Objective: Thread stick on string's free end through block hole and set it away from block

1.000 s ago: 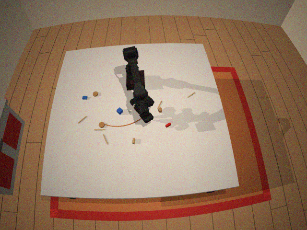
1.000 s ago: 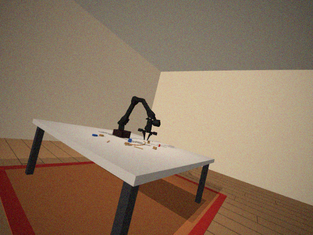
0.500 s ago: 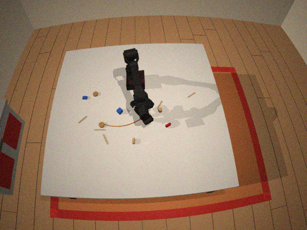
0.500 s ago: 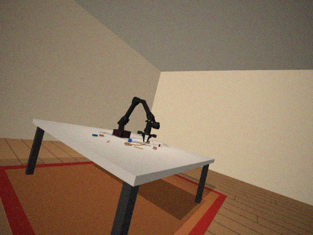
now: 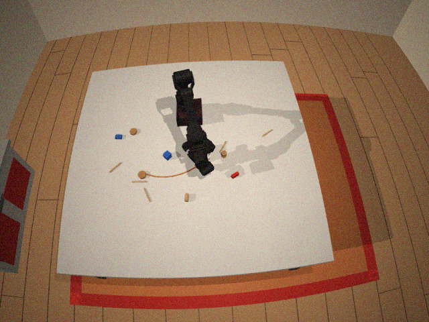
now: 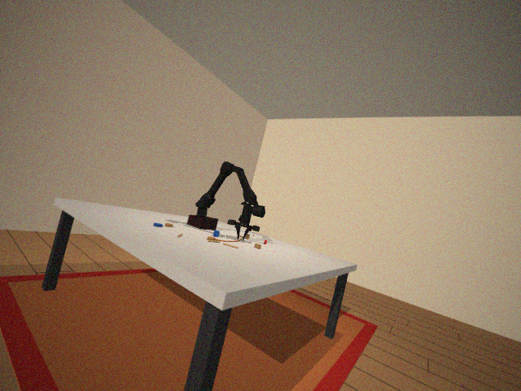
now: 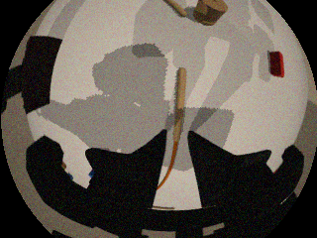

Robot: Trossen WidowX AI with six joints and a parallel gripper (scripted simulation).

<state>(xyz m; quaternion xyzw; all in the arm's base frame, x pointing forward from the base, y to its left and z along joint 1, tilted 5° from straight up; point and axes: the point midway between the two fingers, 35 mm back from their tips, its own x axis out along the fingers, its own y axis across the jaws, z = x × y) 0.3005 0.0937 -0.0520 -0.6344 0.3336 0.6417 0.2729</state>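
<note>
Right now my gripper tip is 17 cm short of the wooden block, 3 cm to the left of it and 1 cm below it. The rest, counted from my gripper tip: thin stick 1 cm behind, 1 cm to the left; then red piece 4 cm ahead, 18 cm to the left, 1 cm above; then blue cube 4 cm behind, 16 cm to the right, 1 cm above.
</note>
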